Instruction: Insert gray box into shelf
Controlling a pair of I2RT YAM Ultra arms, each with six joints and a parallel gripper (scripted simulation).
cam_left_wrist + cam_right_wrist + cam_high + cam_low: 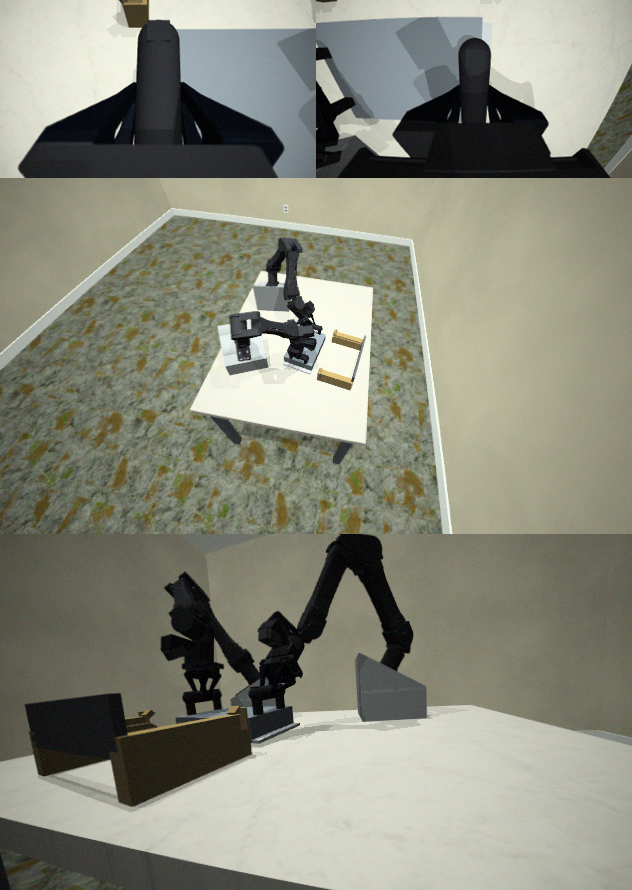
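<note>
Right now my right hand is 12 cm to the right of the gray box, 5 cm above it and 1 cm short of it. Round my right hand: dark back plate: 32 cm ahead, 8 cm to the left, 3 cm below.
My left gripper is now 2 cm past the gray box, 12 cm to the left of it and 5 cm above it. From my left hand the other things lie so: dark back plate 30 cm ahead, 15 cm to the right, 2 cm below.
</note>
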